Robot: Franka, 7 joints.
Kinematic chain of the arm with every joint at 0, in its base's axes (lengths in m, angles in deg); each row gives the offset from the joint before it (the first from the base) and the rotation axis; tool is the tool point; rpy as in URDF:
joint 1: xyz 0 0 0.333 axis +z
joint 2: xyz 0 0 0 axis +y
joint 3: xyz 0 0 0.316 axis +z
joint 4: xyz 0.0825 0 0 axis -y
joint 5: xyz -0.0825 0 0.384 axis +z
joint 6: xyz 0 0 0 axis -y
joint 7: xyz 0.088 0 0 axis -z
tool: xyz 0 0 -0.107 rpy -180 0 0
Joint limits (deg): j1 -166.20..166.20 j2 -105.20..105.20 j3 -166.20..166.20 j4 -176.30..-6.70 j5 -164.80..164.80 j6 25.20..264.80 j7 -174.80..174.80
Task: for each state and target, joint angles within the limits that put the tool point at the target. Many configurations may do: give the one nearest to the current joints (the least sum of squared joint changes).
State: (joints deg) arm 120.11 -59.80 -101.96 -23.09 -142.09 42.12 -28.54
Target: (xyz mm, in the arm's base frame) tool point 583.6 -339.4 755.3
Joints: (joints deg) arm 136.18 -50.20 -97.83 -35.30 -146.52 67.81 -28.54
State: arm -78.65 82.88 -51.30 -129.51 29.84 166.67 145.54
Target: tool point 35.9 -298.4 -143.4
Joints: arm -55.90 69.49 -11.81 -130.46 26.67 163.46 145.54
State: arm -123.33 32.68 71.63 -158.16 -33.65 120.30 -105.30
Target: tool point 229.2 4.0 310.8
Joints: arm -133.98 72.00 107.15 -168.99 -12.09 96.56 -105.30
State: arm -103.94 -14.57 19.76 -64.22 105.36 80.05 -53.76
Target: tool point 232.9 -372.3 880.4
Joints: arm -102.47 -11.31 22.33 -82.20 98.33 72.45 -53.76
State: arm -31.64 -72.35 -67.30 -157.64 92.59 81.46 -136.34
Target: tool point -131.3 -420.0 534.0
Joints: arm -23.95 -67.14 -77.63 -138.10 98.85 89.52 -136.34
